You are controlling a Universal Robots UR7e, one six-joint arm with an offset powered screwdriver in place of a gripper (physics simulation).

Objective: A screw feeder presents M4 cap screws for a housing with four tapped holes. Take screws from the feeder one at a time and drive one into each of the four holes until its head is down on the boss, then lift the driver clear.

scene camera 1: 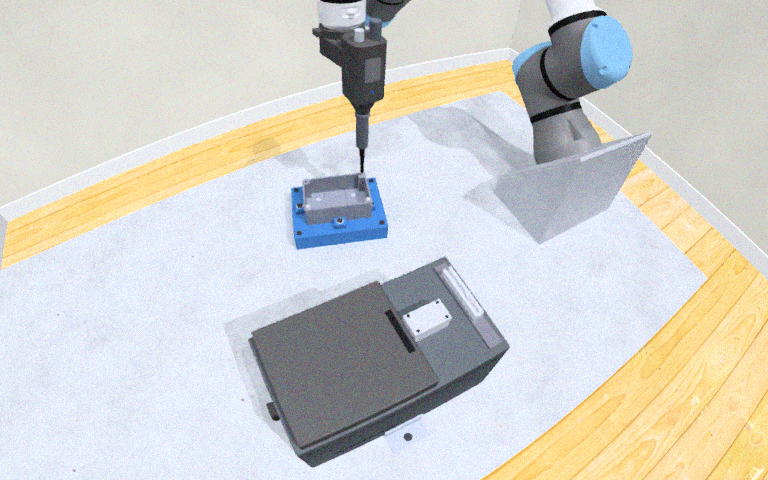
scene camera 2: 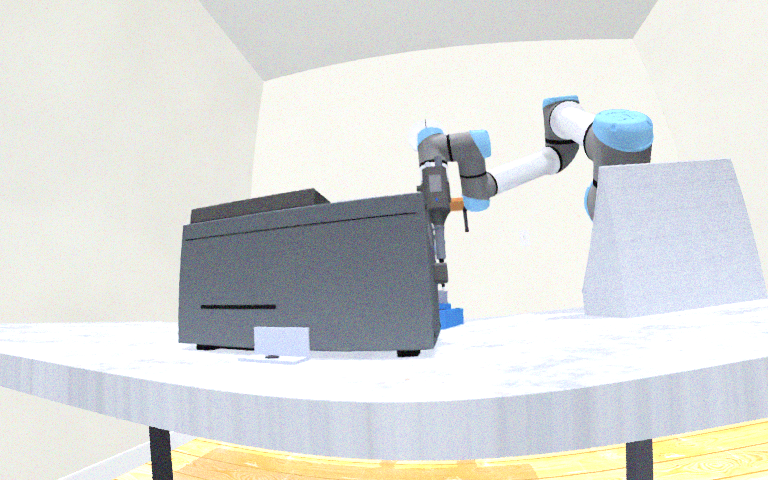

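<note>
The powered screwdriver [scene camera 1: 362,171] [scene camera 2: 442,284] points straight down, its thin bit over the back right corner boss of the grey housing [scene camera 1: 339,213] [scene camera 2: 442,296] in scene camera 1. The tip is at or very near the boss top; whether a screw is on it is too small to tell. The open-topped housing sits in the blue fixture [scene camera 1: 320,241] [scene camera 2: 451,318]. Screw heads on the other corner bosses cannot be made out clearly. The dark screw feeder [scene camera 1: 345,362] [scene camera 2: 305,271] stands apart from the fixture, with a white block [scene camera 1: 427,316] and a pale rail [scene camera 1: 463,291] on top.
A tall grey angled panel [scene camera 1: 572,192] [scene camera 2: 673,237] stands in front of the robot base. A small pale bracket [scene camera 1: 399,438] [scene camera 2: 281,340] with a dark dot is beside the feeder. In scene camera 2 the feeder partly hides the fixture and the driver's lower end.
</note>
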